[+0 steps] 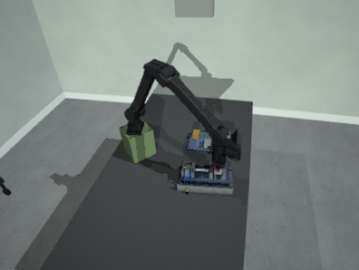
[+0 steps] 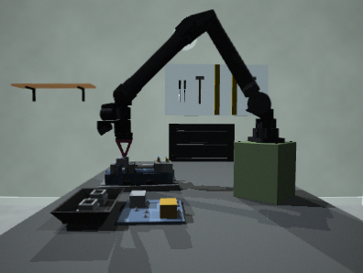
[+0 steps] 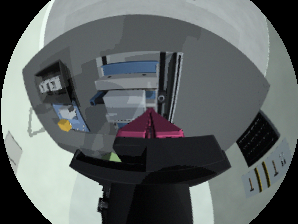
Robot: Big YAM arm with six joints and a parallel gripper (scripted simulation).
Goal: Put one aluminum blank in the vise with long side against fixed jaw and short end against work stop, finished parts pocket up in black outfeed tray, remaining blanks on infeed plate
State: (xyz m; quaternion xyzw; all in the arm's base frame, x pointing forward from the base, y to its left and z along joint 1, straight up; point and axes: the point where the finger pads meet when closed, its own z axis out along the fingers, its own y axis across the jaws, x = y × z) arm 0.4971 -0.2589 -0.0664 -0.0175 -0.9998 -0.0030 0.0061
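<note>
My hand is 40 mm to the right of the gray aluminum blank and 30 mm above it. From my hand the other things lie so: vise (60 mm behind, 40 mm to the left, 80 mm below); yellow brass blank (140 mm behind, 430 mm to the left, 100 mm below).
</note>
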